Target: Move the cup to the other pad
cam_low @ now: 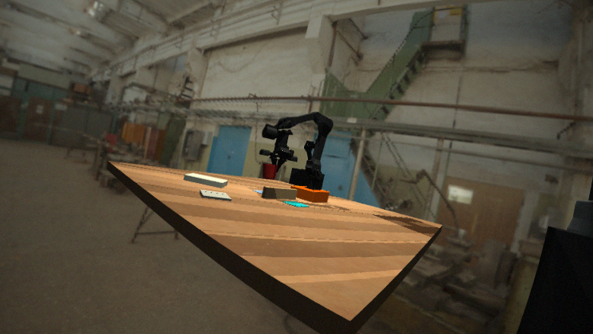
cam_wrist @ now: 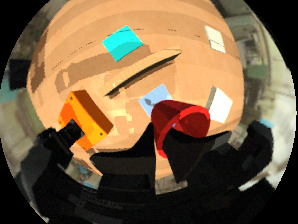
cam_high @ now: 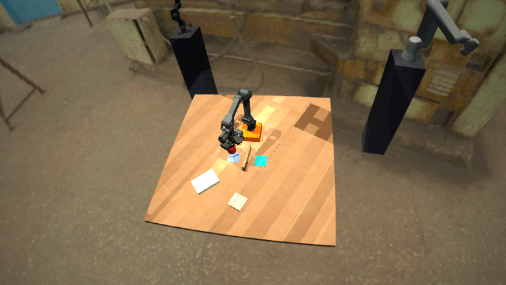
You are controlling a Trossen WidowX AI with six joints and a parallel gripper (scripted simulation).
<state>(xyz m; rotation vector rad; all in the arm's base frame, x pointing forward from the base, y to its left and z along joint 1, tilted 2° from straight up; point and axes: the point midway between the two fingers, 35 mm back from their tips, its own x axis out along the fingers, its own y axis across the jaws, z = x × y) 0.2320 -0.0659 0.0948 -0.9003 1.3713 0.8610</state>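
Right now my gripper tip is 3 cm short of the turquoise pad, 20 cm to the right of it and 12 cm above it. The rest, counted from my gripper tip: red cup: 3 cm ahead, 2 cm to the right; light blue pad: 3 cm ahead, 1 cm to the right, 12 cm below; grey-white block: 28 cm ahead, 16 cm to the right, 10 cm below.
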